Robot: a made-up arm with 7 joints.
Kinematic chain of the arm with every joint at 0, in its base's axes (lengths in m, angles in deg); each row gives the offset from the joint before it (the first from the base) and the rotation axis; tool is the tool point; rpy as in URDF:
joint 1: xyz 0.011 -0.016 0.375 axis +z
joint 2: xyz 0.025 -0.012 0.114 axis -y
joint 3: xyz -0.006 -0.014 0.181 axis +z
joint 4: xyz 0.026 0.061 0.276 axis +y
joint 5: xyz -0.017 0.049 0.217 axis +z
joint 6: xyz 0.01 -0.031 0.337 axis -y
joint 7: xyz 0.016 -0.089 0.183 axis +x
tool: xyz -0.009 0 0.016 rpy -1.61 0.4 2.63
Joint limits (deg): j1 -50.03..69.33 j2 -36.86..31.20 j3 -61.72..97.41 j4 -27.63..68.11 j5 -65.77..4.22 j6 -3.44..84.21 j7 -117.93..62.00
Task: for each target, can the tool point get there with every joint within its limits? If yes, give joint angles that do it. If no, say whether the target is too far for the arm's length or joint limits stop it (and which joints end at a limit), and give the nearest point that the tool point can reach.
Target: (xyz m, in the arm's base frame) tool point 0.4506 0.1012 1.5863
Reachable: yes | joints -9.74 -24.40 -40.06 -8.07 -59.36 22.84 -75.84
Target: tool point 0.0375 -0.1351 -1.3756
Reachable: no: too far | nearest point 0.6375 -0.8325 0.6300 | short by 2.207 m
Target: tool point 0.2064 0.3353 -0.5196
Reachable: no: joint limits stop it (at a limit: joint 2, joint 4, joint 5, joint 6, joint 7) | nearest point 0.5041 0.8704 0.6369 | short by 1.309 m
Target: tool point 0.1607 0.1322 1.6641
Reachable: yes | joints 34.04 -11.87 37.17 8.30 -47.00 26.84 -99.61
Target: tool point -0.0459 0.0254 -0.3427
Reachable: no: joint limits stop it (at a limit: joint 1, joint 2, joint 4, joint 5, joint 6, joint 7) | nearest point 0.2676 0.9611 0.6441 | short by 1.396 m
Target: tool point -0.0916 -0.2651 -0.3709
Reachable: no: joint limits stop it (at a limit: joint 1, joint 2, joint 4, joint 5, joint 6, joint 7) | nearest point 0.4409 -0.9371 0.6611 | short by 1.342 m
